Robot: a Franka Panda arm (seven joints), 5 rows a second.
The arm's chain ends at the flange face. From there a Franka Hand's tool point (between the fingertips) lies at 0.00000 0.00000 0.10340 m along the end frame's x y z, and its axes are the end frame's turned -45 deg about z.
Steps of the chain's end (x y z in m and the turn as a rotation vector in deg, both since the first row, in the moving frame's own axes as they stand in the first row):
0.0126 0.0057 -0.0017 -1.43 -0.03 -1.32
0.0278 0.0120 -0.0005 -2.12 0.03 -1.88
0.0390 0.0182 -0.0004 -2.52 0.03 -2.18
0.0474 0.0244 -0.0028 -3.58 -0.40 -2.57
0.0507 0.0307 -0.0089 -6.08 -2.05 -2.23
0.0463 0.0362 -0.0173 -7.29 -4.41 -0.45
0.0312 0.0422 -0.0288 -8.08 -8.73 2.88
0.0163 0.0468 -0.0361 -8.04 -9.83 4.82
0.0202 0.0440 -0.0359 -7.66 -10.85 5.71
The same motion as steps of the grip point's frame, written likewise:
0.0030 0.0147 -0.0017 -0.99 -1.03 -1.32
0.0086 0.0309 -0.0006 -1.52 -1.48 -1.88
0.0116 0.0438 -0.0005 -1.80 -1.76 -2.18
0.0113 0.0549 -0.0030 -2.25 -2.81 -2.57
0.0039 0.0629 -0.0095 -2.85 -5.75 -2.23
-0.0077 0.0621 -0.0184 -2.04 -8.27 -0.45
-0.0290 0.0505 -0.0310 0.46 -11.89 2.88
-0.0441 0.0414 -0.0386 1.27 -12.64 4.82
-0.0400 0.0402 -0.0387 2.26 -13.09 5.71

